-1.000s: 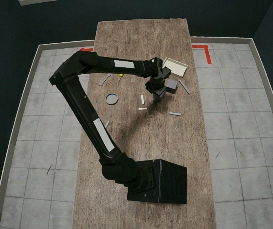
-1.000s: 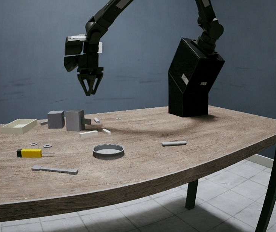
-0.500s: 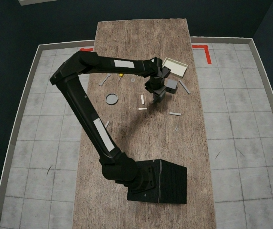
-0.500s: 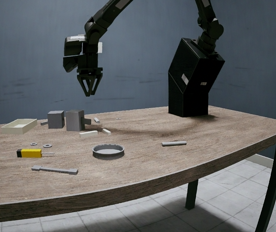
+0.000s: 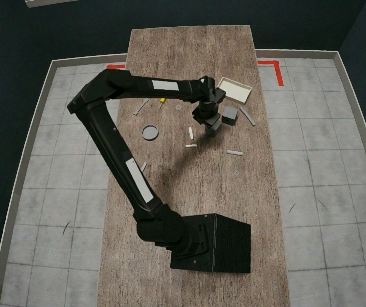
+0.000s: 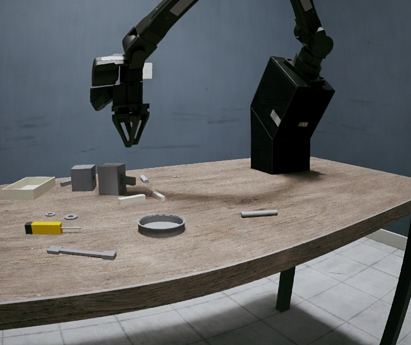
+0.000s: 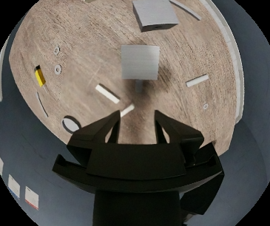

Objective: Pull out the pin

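Now: the grey pin 10 mm ahead of my hand, 20 mm to the right of it and 90 mm below it. From my hand the other things lie so: grey ring dish: 70 mm ahead, 260 mm to the left, 120 mm below; then darker grey block: 80 mm ahead, 130 mm to the right, 90 mm below; then light grey block: 30 mm ahead, 40 mm to the right, 90 mm below.
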